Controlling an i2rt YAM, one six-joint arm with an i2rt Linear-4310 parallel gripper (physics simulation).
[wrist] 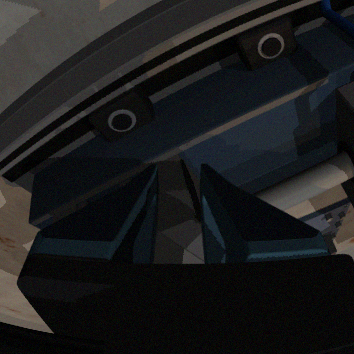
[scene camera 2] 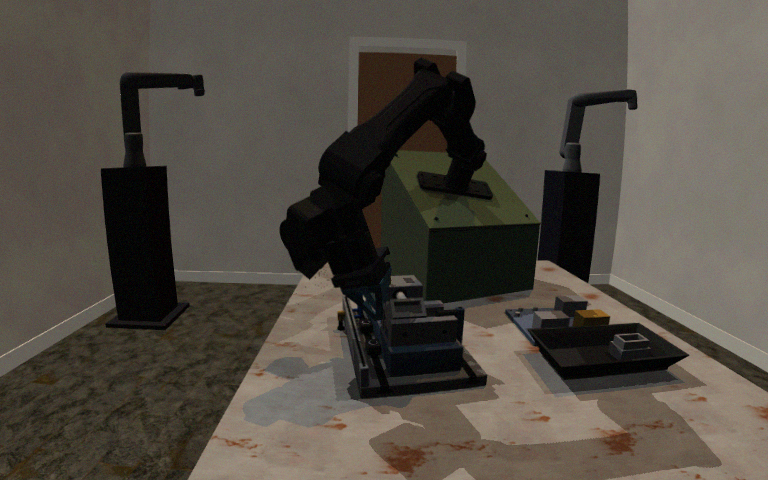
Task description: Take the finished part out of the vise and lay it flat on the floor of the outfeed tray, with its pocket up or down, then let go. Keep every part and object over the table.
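Pixels of known places: gripper, fingertip midpoint: (wrist: 178, 175) (scene camera 2: 380, 316); arm's base at its link origin: (scene camera 2: 454, 186).
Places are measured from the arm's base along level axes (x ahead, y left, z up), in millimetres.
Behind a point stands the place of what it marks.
Note:
The finished part (scene camera 2: 407, 307) @[z -160, x 435, y -190 mm] is grey with a rectangular pocket facing up. It sits between the jaws of the vise (scene camera 2: 425, 331) @[z -182, x 477, y -169 mm], on the blue vise body. My gripper (scene camera 2: 382, 327) @[z -189, x 398, y -228 mm] (wrist: 178, 175) @[z -189, x 398, y -228 mm] reaches down from the upper left at the part's left end. Its teal fingers stand close together, shut on the grey part, which shows dark in the narrow gap in the wrist view. The contact at the fingertips is partly hidden. The outfeed tray (scene camera 2: 572, 370) @[z -233, x 539, y 48 mm] is black, at the right of the table. A similar grey pocketed part (scene camera 2: 629, 345) @[z -223, x 501, y 184 mm] stands inside it, toward its right end.
A blue plate (scene camera 2: 523, 325) @[z -255, x 317, y 71 mm] behind the tray bears grey blocks (scene camera 2: 550, 319) @[z -221, x 373, y 98 mm] (scene camera 2: 570, 305) @[z -228, x 291, y 194 mm] and a yellow block (scene camera 2: 591, 317) @[z -220, x 380, y 187 mm]. The green arm pedestal (scene camera 2: 481, 260) @[z -167, x 123, y 40 mm] stands behind the vise. The vise's dark base frame (scene camera 2: 424, 388) @[z -254, x 518, y -175 mm] surrounds its body. A round shaft (wrist: 310, 180) @[z -182, x 337, y -189 mm] lies right of the fingers.

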